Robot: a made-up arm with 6 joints.
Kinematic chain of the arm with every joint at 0, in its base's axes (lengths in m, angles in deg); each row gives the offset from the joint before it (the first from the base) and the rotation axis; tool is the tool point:
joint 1: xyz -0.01 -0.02 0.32 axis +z
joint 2: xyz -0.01 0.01 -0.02 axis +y
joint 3: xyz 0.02 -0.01 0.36 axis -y
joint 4: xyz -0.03 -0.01 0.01 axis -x
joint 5: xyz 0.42 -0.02 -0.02 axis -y
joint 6: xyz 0 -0.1 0.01 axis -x
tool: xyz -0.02 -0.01 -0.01
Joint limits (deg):
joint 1: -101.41..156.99
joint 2: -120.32..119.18
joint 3: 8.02..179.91
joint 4: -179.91..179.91
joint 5: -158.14..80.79
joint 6: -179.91..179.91
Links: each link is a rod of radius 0.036 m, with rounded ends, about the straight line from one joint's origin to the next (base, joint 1, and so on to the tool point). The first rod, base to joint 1, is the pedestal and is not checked.
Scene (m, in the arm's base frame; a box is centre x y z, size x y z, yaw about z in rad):
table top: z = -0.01
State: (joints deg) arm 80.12 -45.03 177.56 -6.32 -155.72 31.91
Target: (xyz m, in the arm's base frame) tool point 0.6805 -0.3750 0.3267
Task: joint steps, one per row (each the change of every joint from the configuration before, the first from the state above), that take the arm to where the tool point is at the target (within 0.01 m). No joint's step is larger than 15 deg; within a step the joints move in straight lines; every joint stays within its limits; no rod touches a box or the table.
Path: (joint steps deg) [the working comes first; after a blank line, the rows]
Joints at the target: 143.30 -77.18 120.74 -20.85 -158.14 38.65
Straight joint move there: clear.

1: 12.64 -6.43 -11.36 -2.91 -0.48 1.35
2: 12.63 -6.43 -11.37 -2.90 -0.49 1.35
3: 12.64 -6.43 -11.36 -2.91 -0.48 1.34
4: 12.63 -6.43 -11.37 -2.90 -0.49 1.35
5: 12.64 -6.43 -11.36 -2.91 -0.48 1.35

